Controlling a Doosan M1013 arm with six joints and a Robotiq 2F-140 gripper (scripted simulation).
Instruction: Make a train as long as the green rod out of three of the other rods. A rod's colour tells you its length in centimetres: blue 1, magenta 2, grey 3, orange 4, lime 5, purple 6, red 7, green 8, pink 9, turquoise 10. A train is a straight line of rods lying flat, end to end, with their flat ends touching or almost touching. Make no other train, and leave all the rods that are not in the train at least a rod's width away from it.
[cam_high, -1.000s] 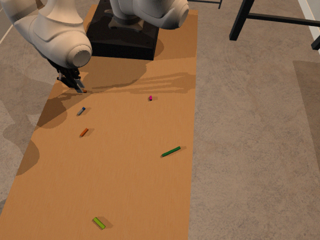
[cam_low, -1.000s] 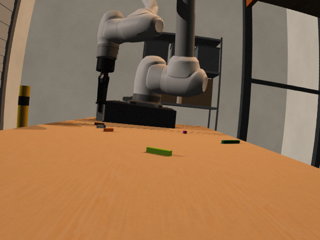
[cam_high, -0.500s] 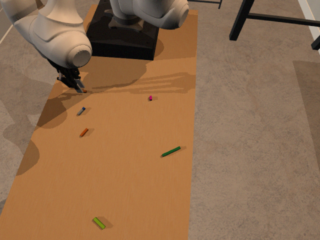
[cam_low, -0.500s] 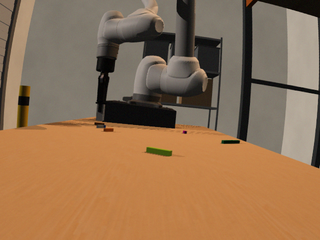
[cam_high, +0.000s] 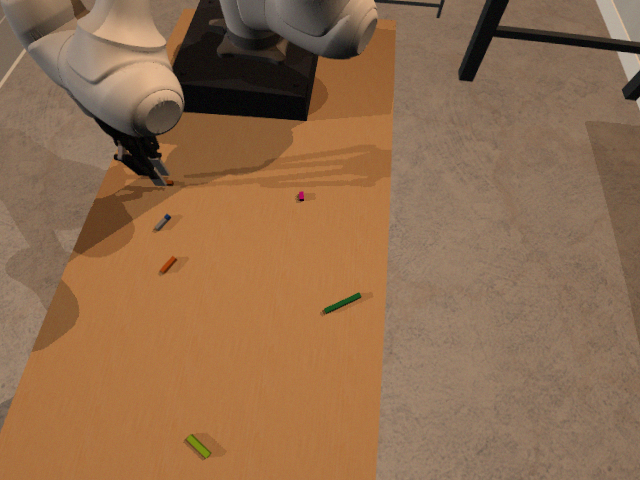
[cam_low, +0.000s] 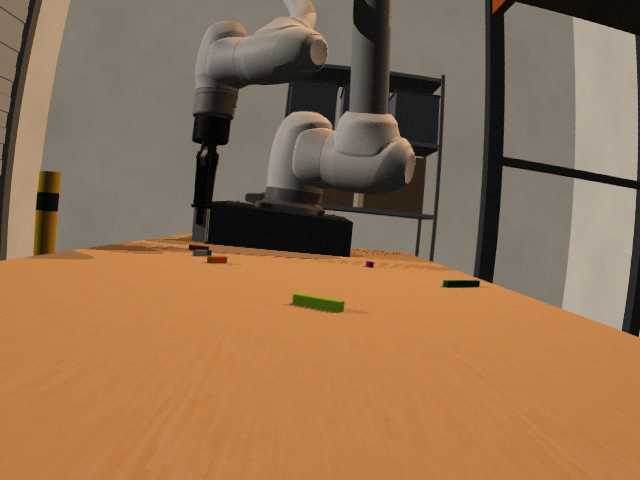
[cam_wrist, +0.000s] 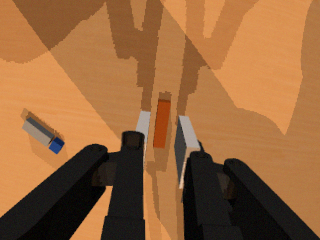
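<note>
The grey rod lies 110 mm ahead of my hand, 50 mm below it and 30 mm to the left of it. From my hand the other things lie so: green rod (470 mm to the left, 230 mm ahead, 50 mm below); then magenta rod (340 mm to the left, 50 mm below, 10 mm behind); then blue rod (90 mm ahead, 50 mm below, 40 mm to the left).
</note>
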